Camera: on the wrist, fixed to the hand. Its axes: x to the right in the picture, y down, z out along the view.
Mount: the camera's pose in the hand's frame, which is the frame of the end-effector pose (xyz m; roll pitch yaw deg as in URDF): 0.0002 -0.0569 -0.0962 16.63 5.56 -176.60
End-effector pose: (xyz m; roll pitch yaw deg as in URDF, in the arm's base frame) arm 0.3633 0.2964 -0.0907 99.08 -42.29 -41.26
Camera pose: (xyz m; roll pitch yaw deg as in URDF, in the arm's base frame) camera 0.4527 0.3563 -0.1209 -88.43 44.45 130.28
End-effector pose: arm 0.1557 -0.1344 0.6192 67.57 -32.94 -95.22
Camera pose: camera 0.2182 -0.1890 0.5444 -53.95 38.10 79.89
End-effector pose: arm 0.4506 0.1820 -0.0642 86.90 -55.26 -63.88
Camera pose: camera 0.5566 0.1771 -0.0994 -79.10 58.54 105.79
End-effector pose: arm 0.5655 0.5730 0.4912 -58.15 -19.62 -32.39
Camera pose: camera 0.5065 0.4781 0.4890 76.93 19.54 154.52
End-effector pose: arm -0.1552 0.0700 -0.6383 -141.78 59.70 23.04
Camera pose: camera -0.0613 0.0938 -0.5826 156.53 -66.16 -155.04
